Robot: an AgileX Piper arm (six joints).
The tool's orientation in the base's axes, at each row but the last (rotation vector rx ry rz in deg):
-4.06 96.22 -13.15
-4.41 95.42 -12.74
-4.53 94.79 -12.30
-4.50 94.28 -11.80
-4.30 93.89 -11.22
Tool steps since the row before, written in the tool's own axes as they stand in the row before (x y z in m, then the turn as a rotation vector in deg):
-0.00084 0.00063 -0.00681 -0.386 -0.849 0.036
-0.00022 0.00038 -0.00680 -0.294 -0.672 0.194
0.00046 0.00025 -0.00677 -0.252 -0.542 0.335
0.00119 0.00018 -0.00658 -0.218 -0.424 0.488
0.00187 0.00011 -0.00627 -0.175 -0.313 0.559
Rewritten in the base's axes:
-0.00657 0.00151 0.00141 0.009 -0.764 0.536
-0.00668 0.00109 0.00076 0.170 -0.623 0.398
-0.00674 0.00079 0.00005 0.315 -0.517 0.321
-0.00663 0.00054 -0.00072 0.473 -0.420 0.255
-0.00638 0.00031 -0.00144 0.548 -0.324 0.189

